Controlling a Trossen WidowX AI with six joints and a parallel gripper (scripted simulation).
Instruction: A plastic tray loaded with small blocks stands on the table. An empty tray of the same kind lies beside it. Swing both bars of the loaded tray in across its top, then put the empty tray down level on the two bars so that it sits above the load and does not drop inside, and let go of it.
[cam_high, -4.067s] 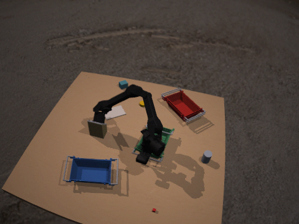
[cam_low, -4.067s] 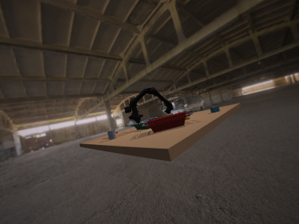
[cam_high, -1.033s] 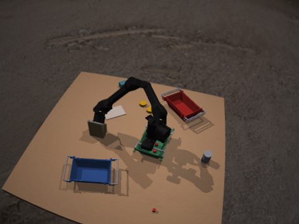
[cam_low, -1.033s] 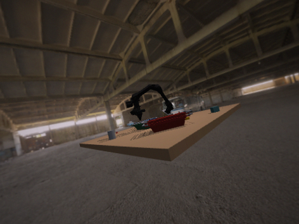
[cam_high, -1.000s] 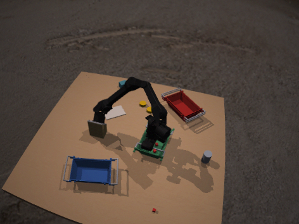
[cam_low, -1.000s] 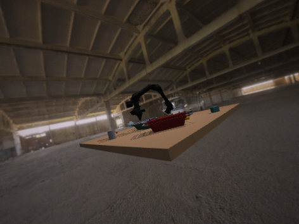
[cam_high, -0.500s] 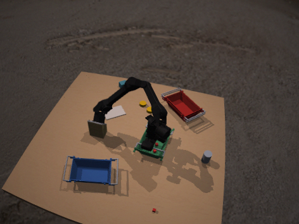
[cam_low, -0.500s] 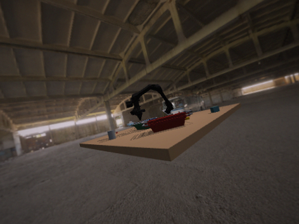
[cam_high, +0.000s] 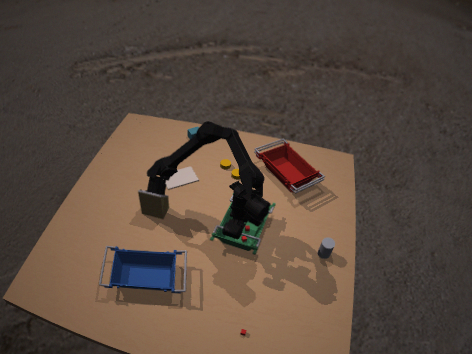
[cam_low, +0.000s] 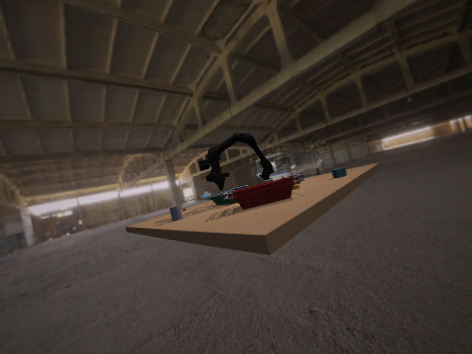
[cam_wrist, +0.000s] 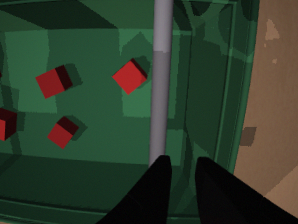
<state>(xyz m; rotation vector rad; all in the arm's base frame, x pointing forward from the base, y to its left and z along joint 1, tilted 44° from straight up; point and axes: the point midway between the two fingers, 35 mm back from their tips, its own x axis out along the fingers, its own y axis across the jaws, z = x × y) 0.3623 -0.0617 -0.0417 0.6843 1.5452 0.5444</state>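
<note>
Right now my gripper tip is 28 cm past the blue tray, 26 cm to the left of it and 4 cm above it. The rest, counted from my gripper tip: grey cylinder 35 cm ahead, 5 cm to the left, 5 cm below; then teal block 60 cm to the left, 37 cm behind, 6 cm below; then white sheet 34 cm behind, 29 cm to the left, 8 cm below.
</note>
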